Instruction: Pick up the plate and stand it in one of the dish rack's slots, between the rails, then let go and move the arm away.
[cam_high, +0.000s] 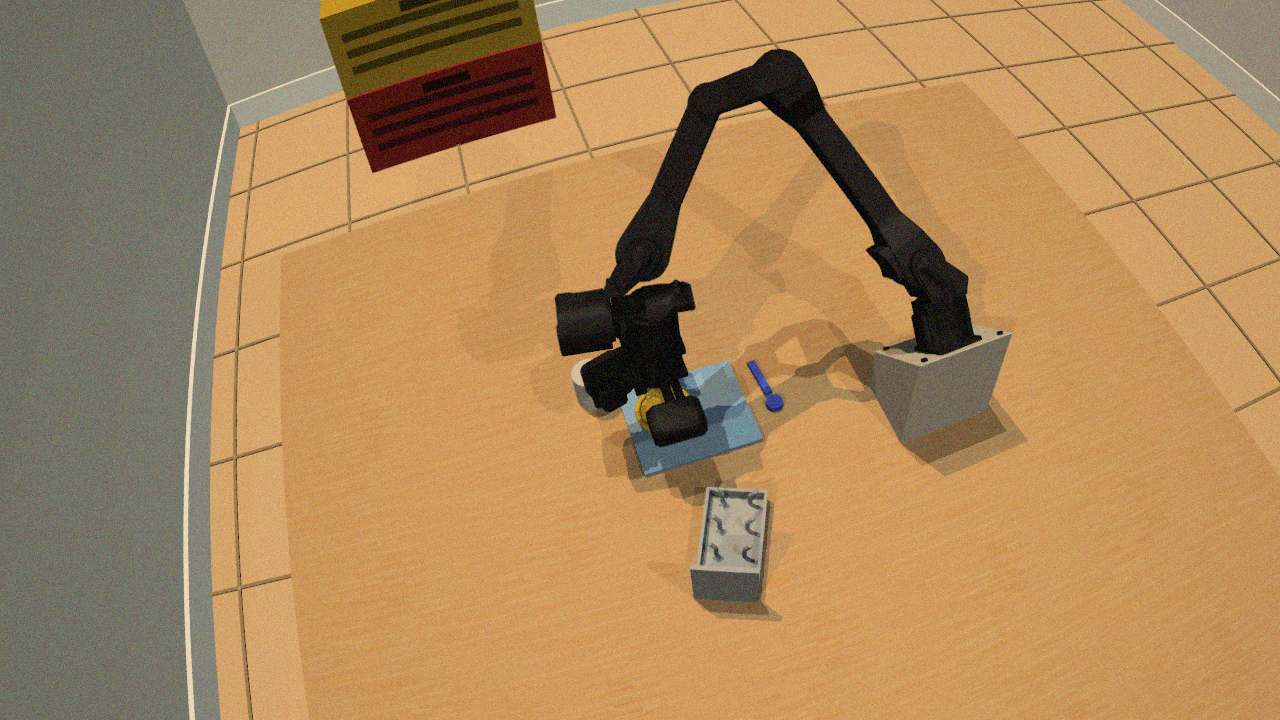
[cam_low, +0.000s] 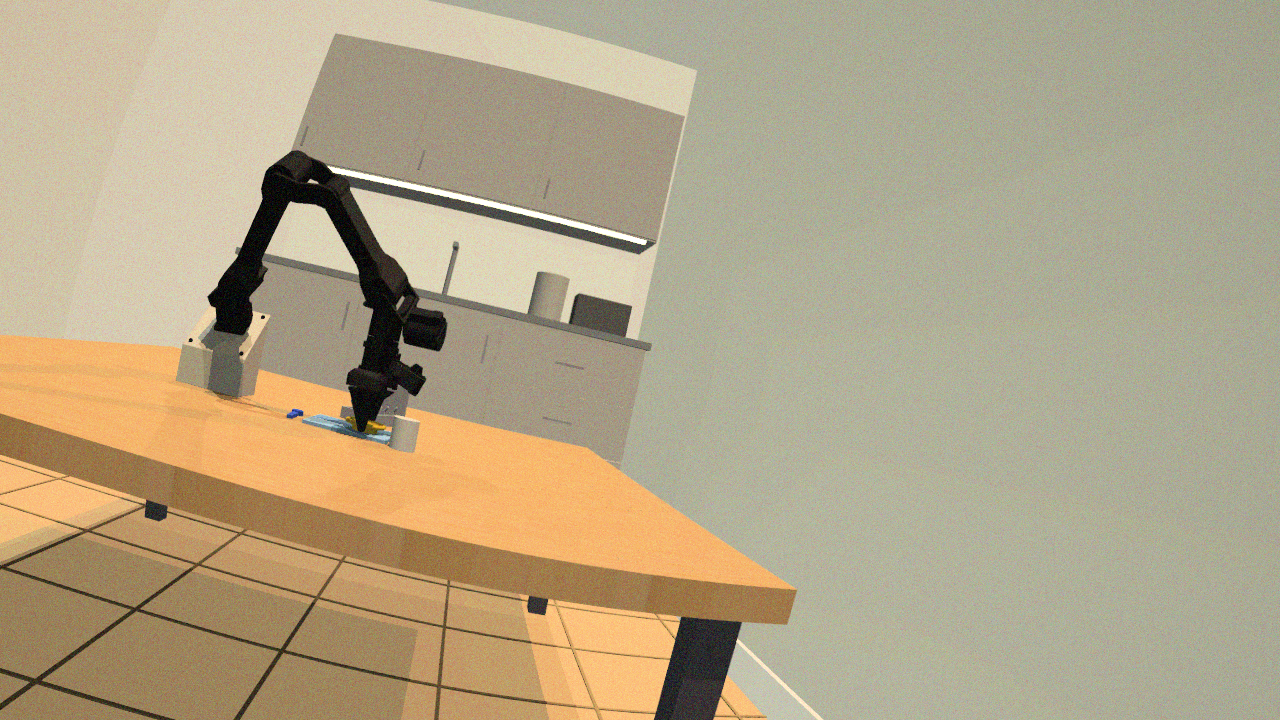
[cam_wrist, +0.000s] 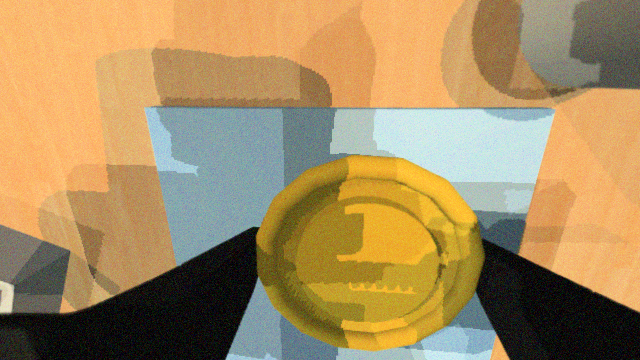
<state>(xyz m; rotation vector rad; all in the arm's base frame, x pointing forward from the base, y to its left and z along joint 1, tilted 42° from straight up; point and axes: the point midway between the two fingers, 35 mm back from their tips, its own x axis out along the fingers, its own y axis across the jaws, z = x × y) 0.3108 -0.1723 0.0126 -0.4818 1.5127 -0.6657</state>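
My gripper tip is 200 mm to the right of the grey dish rack and 20 mm below it. The rest, counted from my gripper tip: white cup 70 mm ahead, 70 mm to the right, 20 mm above; then yellow plate 10 mm above.
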